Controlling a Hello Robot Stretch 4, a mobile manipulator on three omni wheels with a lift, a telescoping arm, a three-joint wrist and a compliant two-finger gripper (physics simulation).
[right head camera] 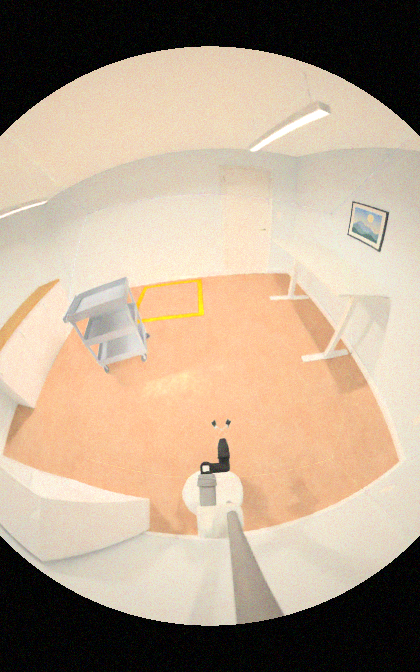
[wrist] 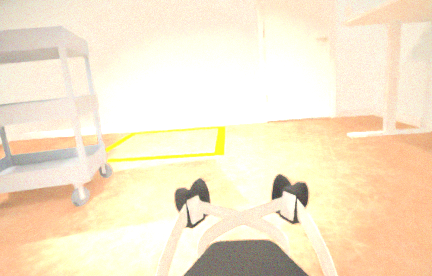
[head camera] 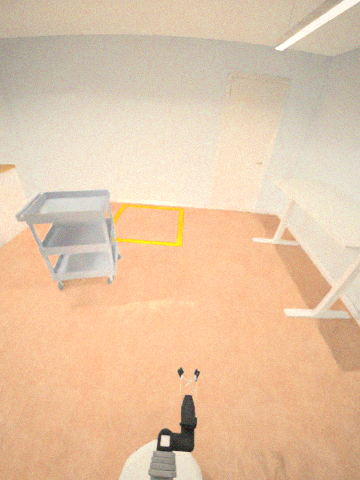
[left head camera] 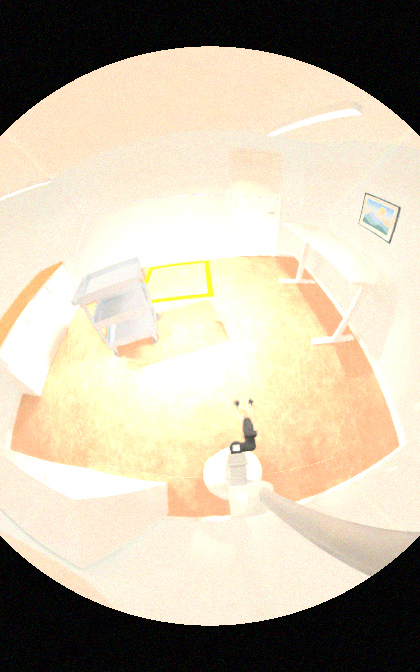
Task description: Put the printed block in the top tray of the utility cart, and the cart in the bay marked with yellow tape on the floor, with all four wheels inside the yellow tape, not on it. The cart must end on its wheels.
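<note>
The grey three-tray utility cart (head camera: pixel 80 246) (left head camera: pixel 122 317) (right head camera: pixel 111 330) (wrist: pixel 40 175) stands upright on its wheels at the left, in front of and left of the taped bay. The yellow tape outline (head camera: pixel 181 227) (left head camera: pixel 210 280) (right head camera: pixel 202 297) (wrist: pixel 219 140) lies on the floor near the far wall. No cart wheel that shows stands inside it. My gripper (head camera: pixel 188 373) (left head camera: pixel 244 402) (right head camera: pixel 221 423) (wrist: pixel 240 191) is open and empty, low in front of my base and well short of the cart. The printed block does not show in these views.
A white table (head camera: pixel 325 215) (left head camera: pixel 330 252) (right head camera: pixel 320 270) stands along the right wall. A cabinet with a wooden top (left head camera: pixel 30 295) (right head camera: pixel 30 310) is at the left, beyond the cart. A white box-like unit (left head camera: pixel 120 517) (right head camera: pixel 95 525) stands at the near left. A door (head camera: pixel 247 145) (right head camera: pixel 246 220) is in the far wall.
</note>
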